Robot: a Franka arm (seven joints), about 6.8 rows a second.
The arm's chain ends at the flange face. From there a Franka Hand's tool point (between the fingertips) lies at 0.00 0.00 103.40 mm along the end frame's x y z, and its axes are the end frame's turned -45 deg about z.
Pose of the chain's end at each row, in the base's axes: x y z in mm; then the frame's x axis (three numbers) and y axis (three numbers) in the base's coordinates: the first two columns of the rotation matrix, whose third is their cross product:
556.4, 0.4, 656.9, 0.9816, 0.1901, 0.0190, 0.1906, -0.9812, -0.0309
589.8, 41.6, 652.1, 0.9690, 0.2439, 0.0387, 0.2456, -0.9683, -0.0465
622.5, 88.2, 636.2, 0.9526, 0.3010, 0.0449, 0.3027, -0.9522, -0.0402
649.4, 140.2, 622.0, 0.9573, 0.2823, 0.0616, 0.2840, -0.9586, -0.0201
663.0, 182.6, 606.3, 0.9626, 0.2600, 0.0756, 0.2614, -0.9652, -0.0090
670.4, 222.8, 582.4, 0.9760, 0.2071, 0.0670, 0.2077, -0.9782, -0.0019
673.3, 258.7, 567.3, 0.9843, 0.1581, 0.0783, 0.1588, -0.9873, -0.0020
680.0, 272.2, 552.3, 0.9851, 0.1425, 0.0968, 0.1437, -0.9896, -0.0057
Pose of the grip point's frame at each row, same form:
557.7, 3.9, 553.6, 0.5593, 0.8282, 0.0353, 0.8289, -0.5594, -0.0084
592.5, 47.2, 548.9, 0.5115, 0.8572, 0.0602, 0.8589, -0.5122, -0.0055
625.7, 93.6, 533.0, 0.4595, 0.8861, 0.0602, 0.8876, -0.4605, 0.0033
654.9, 144.0, 518.8, 0.4761, 0.8774, 0.0578, 0.8777, -0.4782, 0.0293
670.3, 185.5, 503.2, 0.4958, 0.8663, 0.0598, 0.8655, -0.4987, 0.0471
677.1, 224.4, 479.2, 0.5433, 0.8381, 0.0487, 0.8370, -0.5453, 0.0460
681.3, 260.2, 464.2, 0.5837, 0.8099, 0.0568, 0.8083, -0.5863, 0.0540
689.8, 274.2, 449.4, 0.5950, 0.8005, 0.0725, 0.7982, -0.5990, 0.0644

